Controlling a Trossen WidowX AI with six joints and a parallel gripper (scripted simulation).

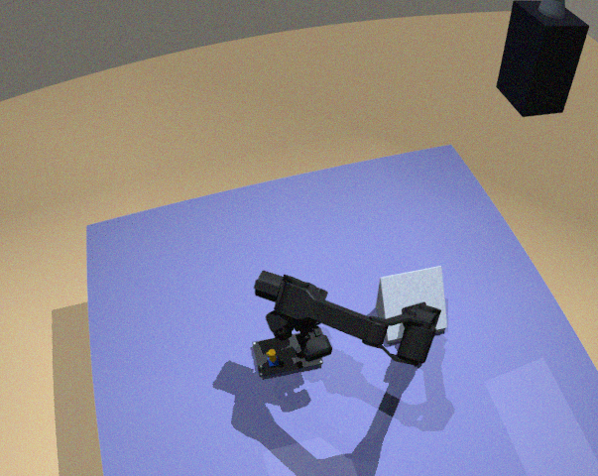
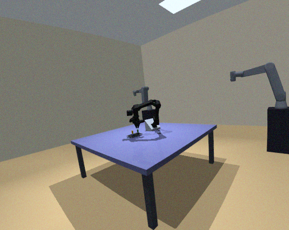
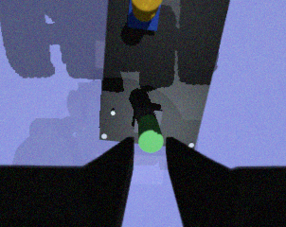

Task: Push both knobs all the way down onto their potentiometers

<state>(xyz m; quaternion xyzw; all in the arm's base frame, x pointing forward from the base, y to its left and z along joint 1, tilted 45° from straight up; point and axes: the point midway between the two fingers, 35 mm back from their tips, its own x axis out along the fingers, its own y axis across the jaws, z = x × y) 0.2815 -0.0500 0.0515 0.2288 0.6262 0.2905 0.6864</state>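
Right now the green knob is 30 mm below my gripper tip and 10 mm behind it. From my gripper tip the other things lie so: orange knob: 90 mm ahead, 20 mm below, 10 mm to the left.
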